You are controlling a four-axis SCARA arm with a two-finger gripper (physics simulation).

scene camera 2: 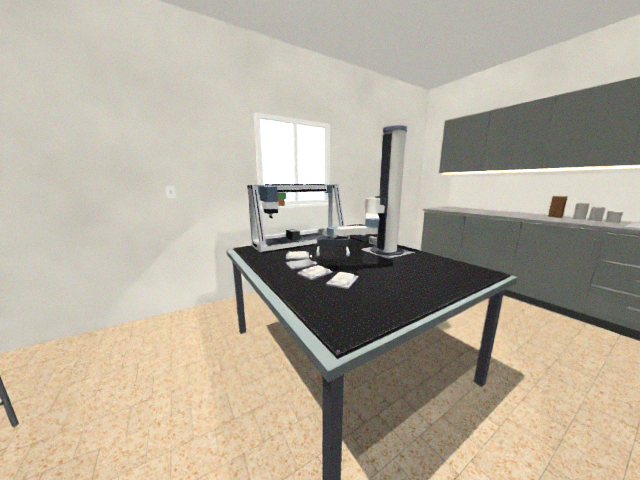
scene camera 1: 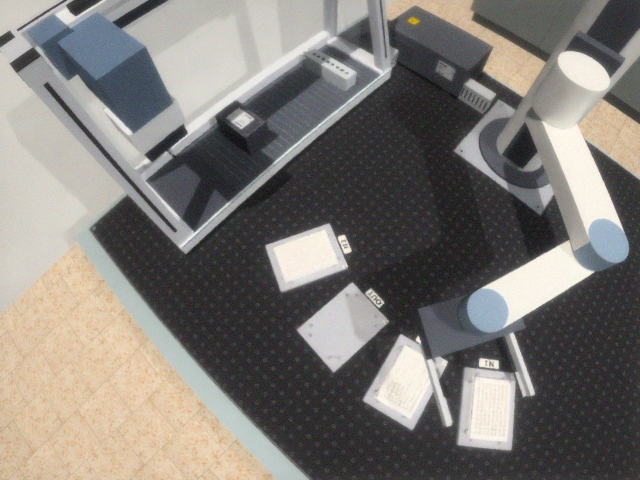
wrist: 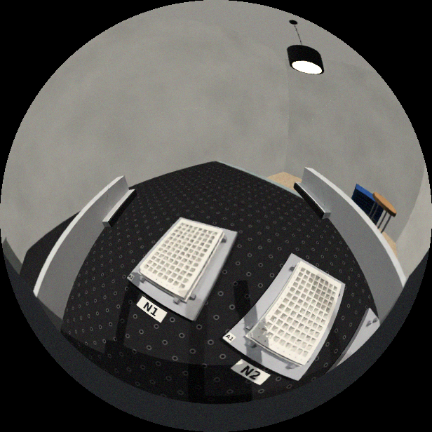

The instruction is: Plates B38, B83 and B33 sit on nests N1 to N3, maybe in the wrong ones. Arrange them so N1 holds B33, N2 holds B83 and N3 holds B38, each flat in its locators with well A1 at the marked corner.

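Seen in the pictures: gripper, fingertip midpoint: [scene camera 2: 333, 254] [scene camera 1: 490, 410]; arm's base at its link origin: [scene camera 2: 386, 252] [scene camera 1: 517, 154].
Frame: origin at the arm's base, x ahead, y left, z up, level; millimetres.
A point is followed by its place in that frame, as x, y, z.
My gripper [scene camera 1: 487, 409] {680, 242, 156} [scene camera 2: 332, 253] {680, 242, 156} [wrist: 213, 175] is open and empty, its long fingers wide apart above the table near nests N1 and N2. A white well plate [scene camera 1: 491, 408] {647, 290, 38} [scene camera 2: 343, 279] {665, 317, 37} [wrist: 182, 257] lies on nest N1 [scene camera 1: 464, 442] {736, 291, 25} [wrist: 207, 281]. A second white plate [scene camera 1: 405, 382] {722, 114, 29} [scene camera 2: 315, 271] {731, 143, 38} [wrist: 300, 312] lies on nest N2 [scene camera 1: 402, 342] {660, 56, 25} [wrist: 250, 352], partly behind a finger in scene camera 1. A third plate [scene camera 1: 305, 255] {659, -232, 37} [scene camera 2: 297, 254] {666, -215, 35} lies on nest N3 [scene camera 1: 283, 285] {741, -223, 25}. The plate names and A1 wells are unreadable.
The grey OUT nest [scene camera 1: 330, 330] {745, -77, 25} [scene camera 2: 301, 264] {726, -38, 25} stands between N2 and N3, bare, with small locators. A gantry frame [scene camera 1: 118, 165] {827, -522, 306} holds a black block [scene camera 1: 241, 124] {541, -556, 133} on its deck. A dark box [scene camera 1: 442, 46] {-75, -363, 128} and the arm's column base [scene camera 1: 473, 149] {99, -107, 13} stand at the back.
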